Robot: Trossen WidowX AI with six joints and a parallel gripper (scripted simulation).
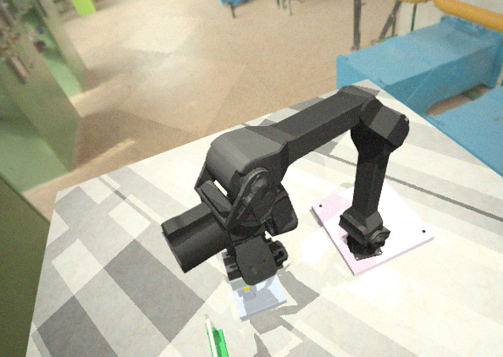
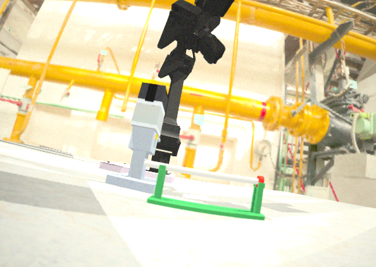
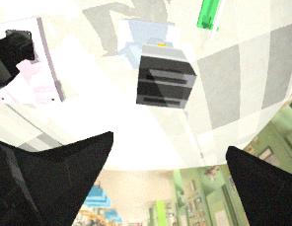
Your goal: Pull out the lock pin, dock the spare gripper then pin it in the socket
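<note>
The green cradle lies 220 mm below my gripper tip, 140 mm to the left of it and 90 mm ahead of it. The rest, counted from my gripper tip: spare gripper (110 mm below, 10 mm to the left, 10 mm ahead); then grey mount (190 mm below, 10 mm to the left).
</note>
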